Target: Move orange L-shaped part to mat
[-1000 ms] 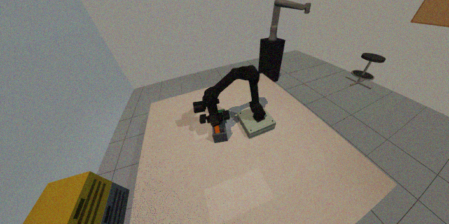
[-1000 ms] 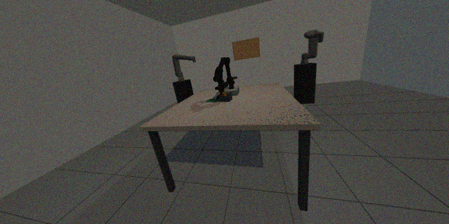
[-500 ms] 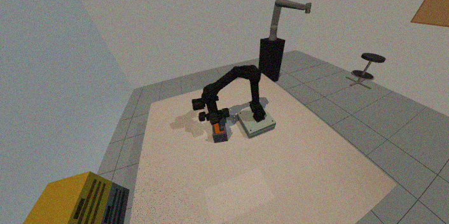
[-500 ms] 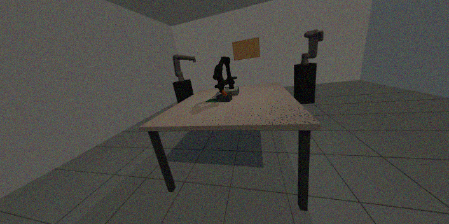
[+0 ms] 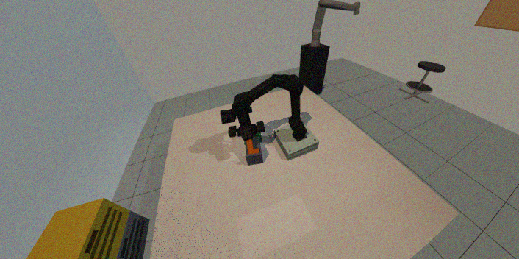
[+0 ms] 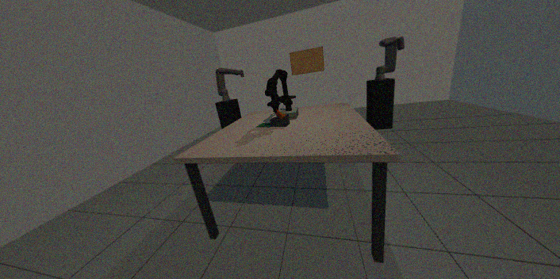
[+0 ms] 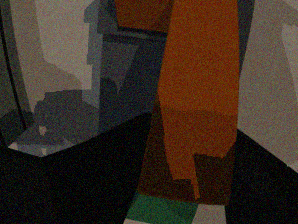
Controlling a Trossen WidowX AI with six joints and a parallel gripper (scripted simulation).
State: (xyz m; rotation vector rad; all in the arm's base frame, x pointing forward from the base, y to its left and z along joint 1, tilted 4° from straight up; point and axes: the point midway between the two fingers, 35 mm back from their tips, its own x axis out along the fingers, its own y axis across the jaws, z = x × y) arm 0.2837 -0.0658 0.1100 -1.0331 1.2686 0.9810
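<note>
Now: gripper tip 140 mm to the left of the green mat, 140 mm above it and 50 mm past it. Also, from my gripper tip: orange L-shaped part (30 mm to the left, 30 mm below, 10 mm behind).
</note>
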